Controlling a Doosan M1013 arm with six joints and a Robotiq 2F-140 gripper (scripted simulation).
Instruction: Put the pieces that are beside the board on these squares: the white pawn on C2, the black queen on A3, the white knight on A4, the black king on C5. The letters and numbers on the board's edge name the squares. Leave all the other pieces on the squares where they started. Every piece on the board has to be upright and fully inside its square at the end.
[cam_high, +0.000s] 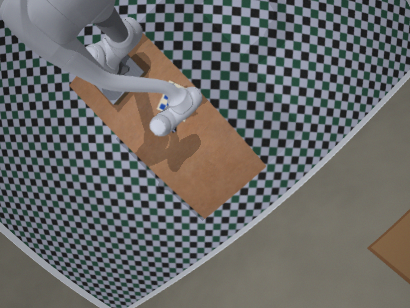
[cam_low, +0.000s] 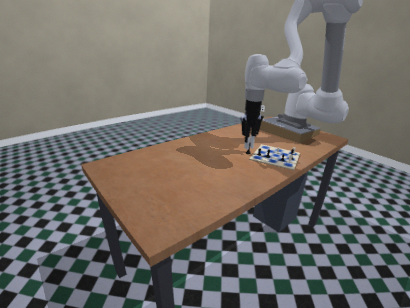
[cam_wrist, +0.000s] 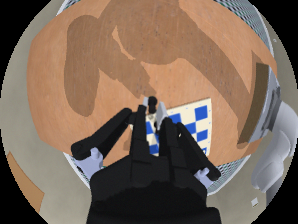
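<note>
My gripper is now 30 mm above the black chess piece. Round my hand: blue-and-white chessboard: 110 mm to the left, 90 mm behind, 60 mm below; then small white piece: 120 mm behind, 100 mm to the left, 40 mm below; then white knight: 200 mm to the left, 80 mm behind, 40 mm below.
</note>
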